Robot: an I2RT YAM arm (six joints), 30 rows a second.
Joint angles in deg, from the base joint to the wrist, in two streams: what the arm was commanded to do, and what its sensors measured. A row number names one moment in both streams.
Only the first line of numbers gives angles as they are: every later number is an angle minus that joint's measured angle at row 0.
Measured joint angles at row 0:
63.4, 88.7, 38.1, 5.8, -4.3, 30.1
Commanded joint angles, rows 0 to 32:
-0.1, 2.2, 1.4, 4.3, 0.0, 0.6
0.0, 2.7, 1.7, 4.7, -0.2, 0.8
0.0, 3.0, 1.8, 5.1, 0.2, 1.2
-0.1, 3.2, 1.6, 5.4, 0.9, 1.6
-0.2, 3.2, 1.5, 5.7, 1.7, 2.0
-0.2, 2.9, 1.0, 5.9, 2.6, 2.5
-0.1, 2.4, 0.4, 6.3, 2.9, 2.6
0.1, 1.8, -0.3, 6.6, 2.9, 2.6
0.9, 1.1, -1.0, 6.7, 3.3, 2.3
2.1, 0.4, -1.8, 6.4, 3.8, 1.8
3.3, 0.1, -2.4, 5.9, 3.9, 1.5
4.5, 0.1, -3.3, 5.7, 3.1, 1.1
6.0, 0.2, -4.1, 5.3, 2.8, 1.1
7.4, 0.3, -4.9, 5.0, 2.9, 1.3
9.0, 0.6, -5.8, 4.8, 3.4, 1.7
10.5, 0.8, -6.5, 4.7, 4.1, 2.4
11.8, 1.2, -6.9, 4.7, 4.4, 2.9
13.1, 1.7, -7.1, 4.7, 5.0, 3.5
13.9, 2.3, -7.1, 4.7, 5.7, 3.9
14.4, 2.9, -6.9, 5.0, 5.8, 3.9
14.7, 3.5, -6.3, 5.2, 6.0, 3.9
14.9, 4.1, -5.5, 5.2, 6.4, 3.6
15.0, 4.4, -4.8, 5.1, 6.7, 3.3
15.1, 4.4, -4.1, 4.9, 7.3, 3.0
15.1, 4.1, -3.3, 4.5, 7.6, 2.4
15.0, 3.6, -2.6, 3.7, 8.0, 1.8
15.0, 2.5, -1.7, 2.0, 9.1, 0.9
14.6, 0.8, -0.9, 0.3, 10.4, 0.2
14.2, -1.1, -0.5, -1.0, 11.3, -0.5
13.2, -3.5, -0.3, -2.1, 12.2, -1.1
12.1, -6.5, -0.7, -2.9, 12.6, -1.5
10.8, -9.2, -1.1, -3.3, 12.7, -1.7
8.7, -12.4, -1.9, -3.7, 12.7, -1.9
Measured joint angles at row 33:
11.4, -7.6, -1.3, 0.2, 10.7, -0.2
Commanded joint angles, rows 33 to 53:
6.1, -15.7, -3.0, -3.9, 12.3, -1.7
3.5, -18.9, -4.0, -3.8, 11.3, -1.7
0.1, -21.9, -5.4, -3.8, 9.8, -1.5
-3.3, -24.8, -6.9, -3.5, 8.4, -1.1
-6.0, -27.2, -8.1, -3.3, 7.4, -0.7
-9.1, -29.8, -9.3, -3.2, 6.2, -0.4
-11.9, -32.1, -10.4, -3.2, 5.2, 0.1
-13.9, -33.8, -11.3, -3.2, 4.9, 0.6
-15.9, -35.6, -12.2, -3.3, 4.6, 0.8
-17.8, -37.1, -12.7, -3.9, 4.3, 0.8
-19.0, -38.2, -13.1, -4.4, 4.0, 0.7
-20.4, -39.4, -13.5, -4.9, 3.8, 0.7
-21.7, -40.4, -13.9, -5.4, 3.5, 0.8
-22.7, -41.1, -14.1, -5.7, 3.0, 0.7
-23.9, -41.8, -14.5, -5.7, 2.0, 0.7
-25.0, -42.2, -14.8, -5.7, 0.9, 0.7
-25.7, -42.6, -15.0, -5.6, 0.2, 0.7
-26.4, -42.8, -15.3, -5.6, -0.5, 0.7
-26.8, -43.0, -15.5, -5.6, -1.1, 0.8
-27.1, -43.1, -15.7, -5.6, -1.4, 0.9
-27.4, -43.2, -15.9, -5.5, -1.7, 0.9
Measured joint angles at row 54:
-26.8, -42.9, -15.5, -5.4, 1.0, 0.2
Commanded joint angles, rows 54 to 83:
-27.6, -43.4, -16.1, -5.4, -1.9, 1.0
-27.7, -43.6, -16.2, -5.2, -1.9, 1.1
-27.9, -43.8, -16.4, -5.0, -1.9, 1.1
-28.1, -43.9, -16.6, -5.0, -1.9, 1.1
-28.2, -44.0, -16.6, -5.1, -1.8, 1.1
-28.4, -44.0, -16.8, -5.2, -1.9, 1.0
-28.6, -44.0, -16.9, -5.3, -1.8, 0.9
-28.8, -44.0, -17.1, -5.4, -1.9, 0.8
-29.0, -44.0, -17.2, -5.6, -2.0, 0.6
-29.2, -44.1, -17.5, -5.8, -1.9, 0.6
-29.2, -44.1, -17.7, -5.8, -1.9, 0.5
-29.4, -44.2, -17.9, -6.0, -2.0, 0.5
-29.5, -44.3, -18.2, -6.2, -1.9, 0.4
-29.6, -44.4, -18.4, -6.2, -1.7, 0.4
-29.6, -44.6, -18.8, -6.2, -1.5, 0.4
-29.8, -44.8, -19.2, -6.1, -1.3, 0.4
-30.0, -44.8, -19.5, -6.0, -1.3, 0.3
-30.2, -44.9, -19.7, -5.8, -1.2, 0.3
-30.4, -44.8, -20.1, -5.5, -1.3, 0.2
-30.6, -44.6, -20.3, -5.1, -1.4, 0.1
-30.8, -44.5, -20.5, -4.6, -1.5, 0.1
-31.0, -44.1, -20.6, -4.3, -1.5, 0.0
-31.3, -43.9, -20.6, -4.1, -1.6, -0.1
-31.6, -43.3, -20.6, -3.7, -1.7, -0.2
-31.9, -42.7, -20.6, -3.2, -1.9, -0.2
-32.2, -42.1, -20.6, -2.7, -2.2, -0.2
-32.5, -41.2, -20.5, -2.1, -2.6, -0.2
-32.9, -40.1, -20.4, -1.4, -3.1, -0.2
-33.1, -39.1, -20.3, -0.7, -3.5, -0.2
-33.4, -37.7, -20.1, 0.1, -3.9, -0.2
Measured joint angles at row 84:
-32.9, -39.5, -20.5, -3.6, -2.3, 0.0
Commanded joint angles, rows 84 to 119:
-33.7, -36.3, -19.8, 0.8, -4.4, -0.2
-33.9, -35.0, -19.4, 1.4, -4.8, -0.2
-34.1, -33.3, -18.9, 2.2, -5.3, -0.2
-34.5, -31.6, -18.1, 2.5, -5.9, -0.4
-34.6, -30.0, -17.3, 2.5, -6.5, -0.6
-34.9, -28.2, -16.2, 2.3, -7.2, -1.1
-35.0, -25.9, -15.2, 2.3, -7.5, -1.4
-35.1, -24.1, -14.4, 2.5, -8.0, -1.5
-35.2, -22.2, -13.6, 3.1, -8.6, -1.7
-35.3, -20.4, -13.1, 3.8, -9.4, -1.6
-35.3, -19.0, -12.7, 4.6, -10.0, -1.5
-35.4, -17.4, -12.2, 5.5, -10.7, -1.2
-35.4, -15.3, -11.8, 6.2, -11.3, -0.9
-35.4, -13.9, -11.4, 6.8, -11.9, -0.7
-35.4, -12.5, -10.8, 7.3, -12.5, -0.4
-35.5, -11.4, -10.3, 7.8, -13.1, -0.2
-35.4, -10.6, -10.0, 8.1, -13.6, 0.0
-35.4, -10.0, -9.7, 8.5, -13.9, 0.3
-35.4, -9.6, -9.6, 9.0, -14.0, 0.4
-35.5, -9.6, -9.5, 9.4, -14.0, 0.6
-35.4, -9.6, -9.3, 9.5, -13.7, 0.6
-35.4, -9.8, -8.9, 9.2, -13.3, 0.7
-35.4, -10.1, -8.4, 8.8, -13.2, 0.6
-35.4, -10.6, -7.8, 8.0, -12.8, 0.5
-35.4, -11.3, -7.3, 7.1, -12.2, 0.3
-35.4, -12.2, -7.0, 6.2, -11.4, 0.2
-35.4, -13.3, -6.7, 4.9, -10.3, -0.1
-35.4, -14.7, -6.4, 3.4, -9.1, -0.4
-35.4, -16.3, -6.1, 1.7, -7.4, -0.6
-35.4, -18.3, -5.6, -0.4, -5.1, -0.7
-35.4, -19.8, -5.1, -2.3, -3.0, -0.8
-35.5, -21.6, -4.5, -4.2, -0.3, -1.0
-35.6, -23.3, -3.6, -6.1, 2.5, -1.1
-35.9, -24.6, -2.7, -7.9, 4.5, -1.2
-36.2, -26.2, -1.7, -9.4, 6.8, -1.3
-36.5, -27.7, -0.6, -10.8, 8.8, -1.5
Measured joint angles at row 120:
-35.9, -25.1, -2.7, -4.7, -0.4, -0.3
